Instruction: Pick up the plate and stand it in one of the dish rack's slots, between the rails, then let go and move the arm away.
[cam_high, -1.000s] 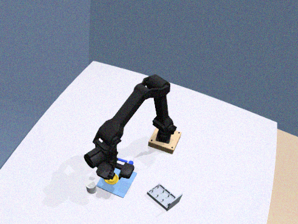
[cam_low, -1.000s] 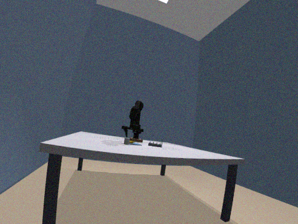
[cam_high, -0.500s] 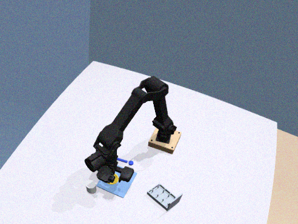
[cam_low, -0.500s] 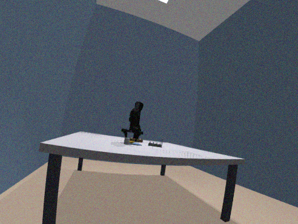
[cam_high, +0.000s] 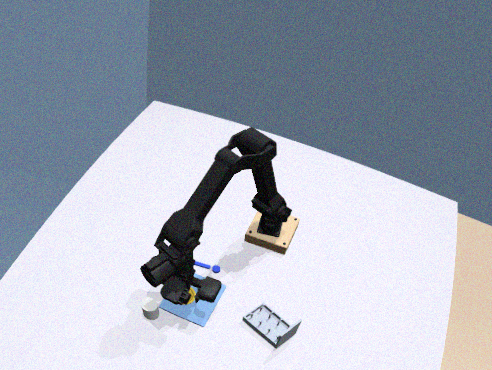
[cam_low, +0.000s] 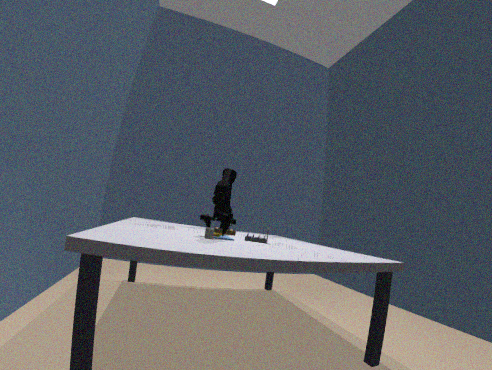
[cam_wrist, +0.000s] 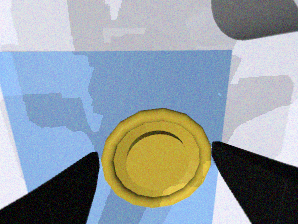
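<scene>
My gripper tip is now 20 mm to the right of the blue mat, 10 mm past it and 10 mm above it. From my gripper tip the other things lie so: yellow plate: 10 mm above; then blue spoon: 120 mm behind, 40 mm to the left, 10 mm below; then white cup: 80 mm ahead, 70 mm to the right, 20 mm above.
</scene>
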